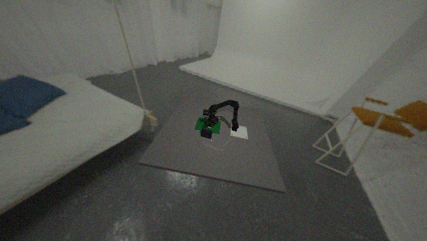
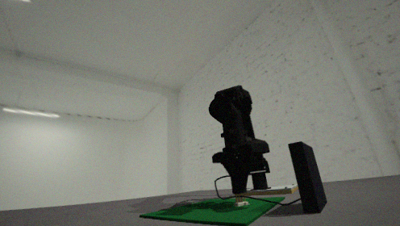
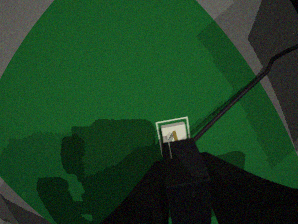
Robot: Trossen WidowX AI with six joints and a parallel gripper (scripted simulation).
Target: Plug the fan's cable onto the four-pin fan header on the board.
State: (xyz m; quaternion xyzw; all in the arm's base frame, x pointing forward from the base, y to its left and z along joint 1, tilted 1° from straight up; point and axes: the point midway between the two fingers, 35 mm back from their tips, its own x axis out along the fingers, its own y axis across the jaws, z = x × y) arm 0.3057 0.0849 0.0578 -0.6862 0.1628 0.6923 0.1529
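Now: the black plug 1 cm ahead of my gripper tip and 1 cm above it. The rest, counted from my gripper tip: green board: 6 cm below, 5 cm to the right, 3 cm ahead; then black fan: 15 cm to the left, 2 cm above.
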